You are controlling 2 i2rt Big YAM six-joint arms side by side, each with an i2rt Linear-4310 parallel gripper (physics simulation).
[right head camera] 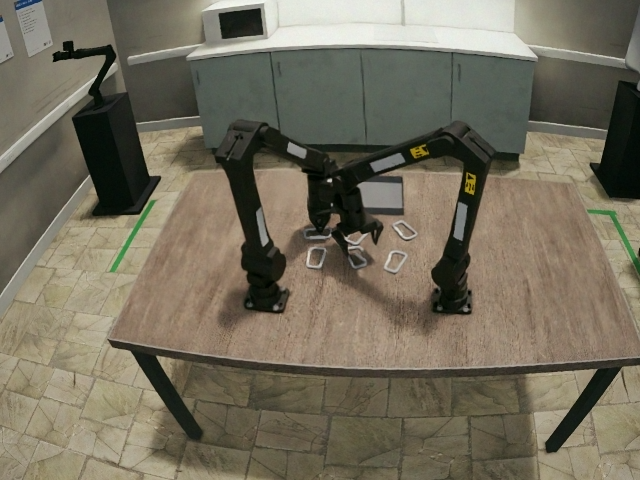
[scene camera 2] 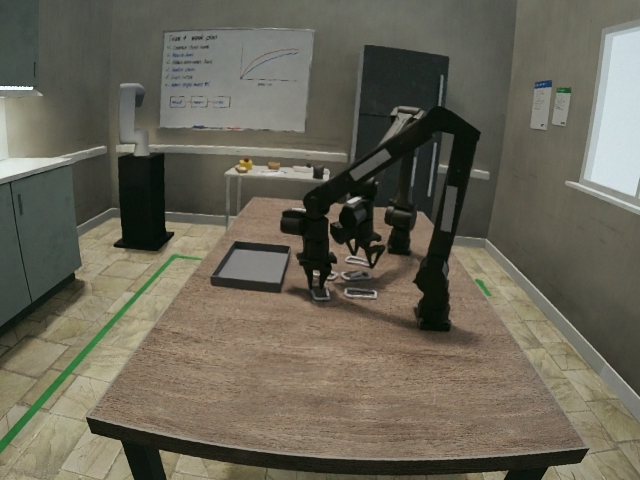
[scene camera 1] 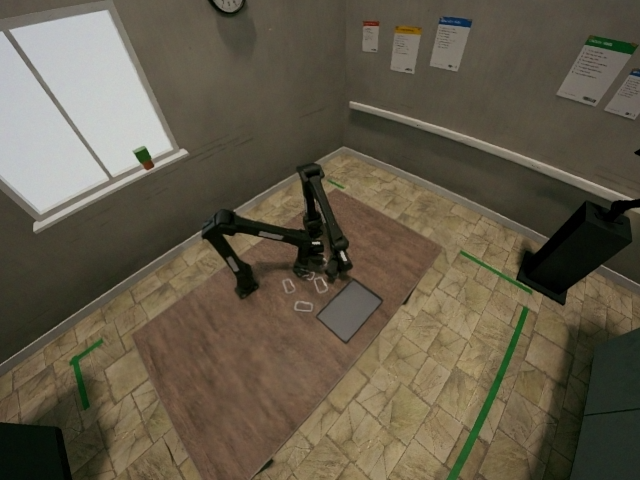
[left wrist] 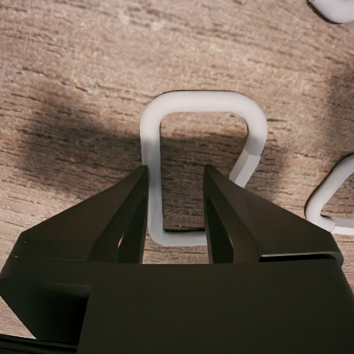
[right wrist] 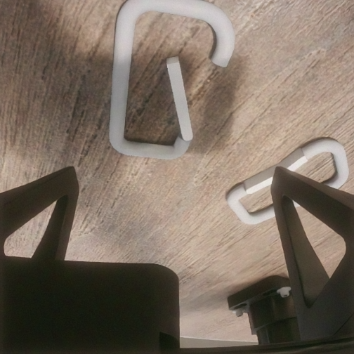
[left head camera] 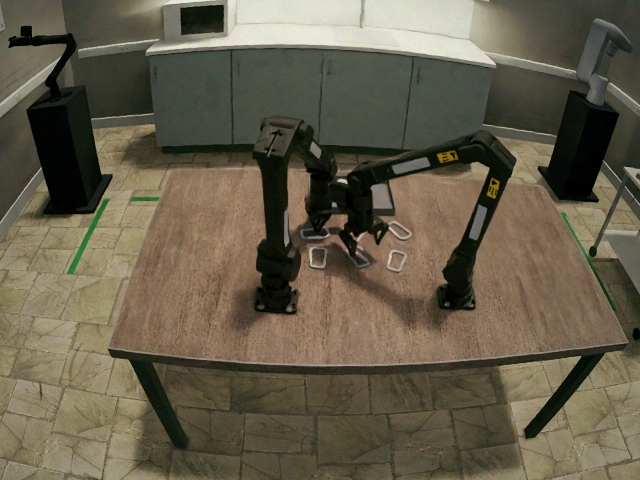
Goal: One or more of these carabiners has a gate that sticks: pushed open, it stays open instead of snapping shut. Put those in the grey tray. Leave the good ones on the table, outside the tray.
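Pixels of known places: left gripper, between the fingertips: point(right head camera: 319, 229) point(scene camera 2: 315, 289) point(scene camera 1: 337, 271) point(left head camera: 316, 229); right gripper, between the fingertips: point(right head camera: 361, 250) point(scene camera 2: 363, 261) point(scene camera 1: 301, 270) point(left head camera: 365, 250); left arm's base, origin of its link: point(right head camera: 266, 300) point(scene camera 2: 431, 319) point(scene camera 1: 312, 234) point(left head camera: 276, 301); right arm's base, origin of its link: point(right head camera: 452, 302) point(scene camera 2: 398, 248) point(scene camera 1: 247, 288) point(left head camera: 456, 299).
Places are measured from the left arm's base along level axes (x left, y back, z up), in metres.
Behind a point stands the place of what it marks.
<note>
My left gripper point(left head camera: 318, 230) {x -0.094, y -0.321, z 0.009 m} point(scene camera 2: 316, 287) {x -0.094, y -0.321, z 0.009 m} point(left wrist: 175, 176) is shut on a pale carabiner point(scene camera 2: 321, 299) {x -0.044, y -0.300, z 0.005 m} point(left wrist: 202, 101) lying on the table. One finger is against its spine, and the other bends its gate point(left wrist: 245, 169) inward. My right gripper point(left head camera: 366, 248) {x -0.247, y -0.191, z 0.046 m} point(right head camera: 360, 249) {x -0.247, y -0.191, z 0.046 m} point(right wrist: 174, 177) is open and empty, low over the table. Beyond its fingertips lies a carabiner point(right wrist: 118, 90) whose gate point(right wrist: 180, 100) stands open inside the frame. Another carabiner point(right wrist: 275, 175), lower right, has its gate closed. The grey tray point(right head camera: 385, 193) {x -0.289, y -0.557, z 0.002 m} point(scene camera 1: 350, 310) {x -0.209, y -0.533, z 0.002 m} point(scene camera 2: 258, 266) {x -0.220, y -0.517, z 0.002 m} holds no carabiner.
More carabiners lie near the grippers: front left point(left head camera: 311, 257) {x -0.087, y -0.186, z 0.009 m}, front right point(left head camera: 390, 259) {x -0.331, y -0.199, z 0.009 m} and back right point(left head camera: 392, 225) {x -0.347, y -0.382, z 0.004 m}. The two forearms are close together above the carabiners, partly hiding the tray in the left head camera. The right arm's base point(left head camera: 456, 298) {x -0.517, y -0.008, z 0.044 m} stands at the table's front right.
</note>
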